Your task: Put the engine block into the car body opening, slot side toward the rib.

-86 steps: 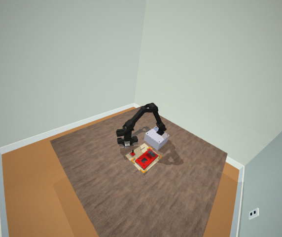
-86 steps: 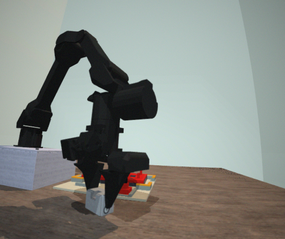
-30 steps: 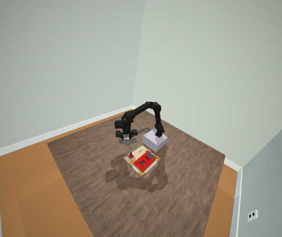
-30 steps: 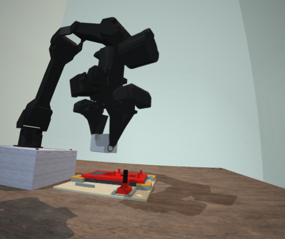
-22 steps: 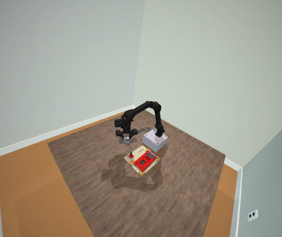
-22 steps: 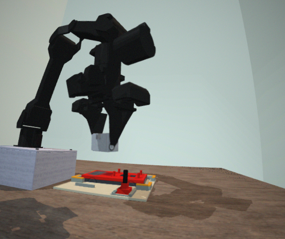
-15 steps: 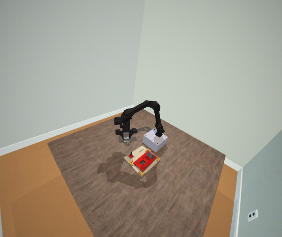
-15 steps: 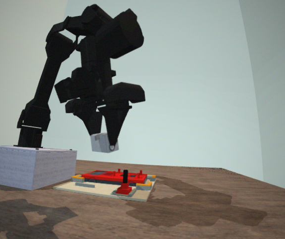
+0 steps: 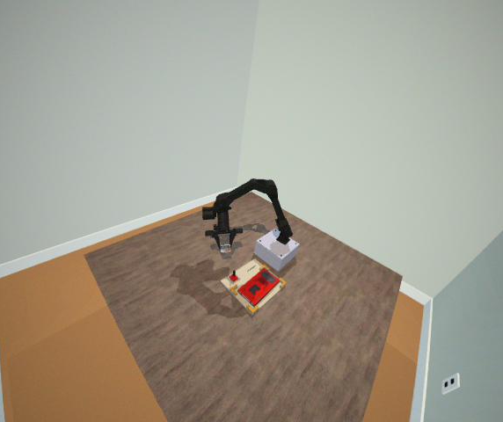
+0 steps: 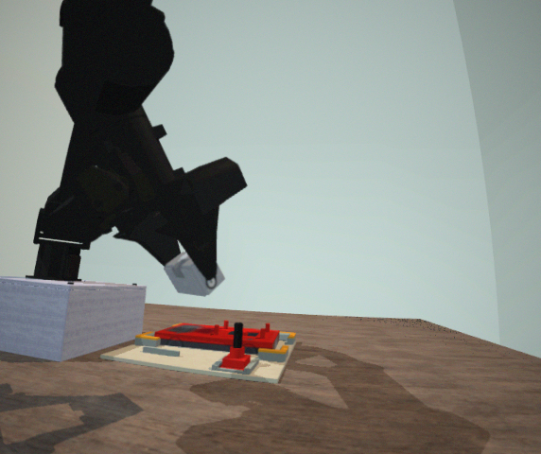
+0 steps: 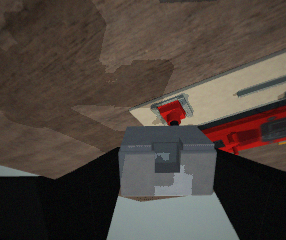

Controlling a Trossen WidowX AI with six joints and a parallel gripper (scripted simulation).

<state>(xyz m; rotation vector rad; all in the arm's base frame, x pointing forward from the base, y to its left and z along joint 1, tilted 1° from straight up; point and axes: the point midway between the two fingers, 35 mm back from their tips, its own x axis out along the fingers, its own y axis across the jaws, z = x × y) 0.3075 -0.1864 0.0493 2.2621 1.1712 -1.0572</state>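
My gripper tip is 3 cm short of the black post, 10 cm to the right of it and 9 cm above it. Round my gripper tip: engine block: 1 cm to the right, 1 cm above.
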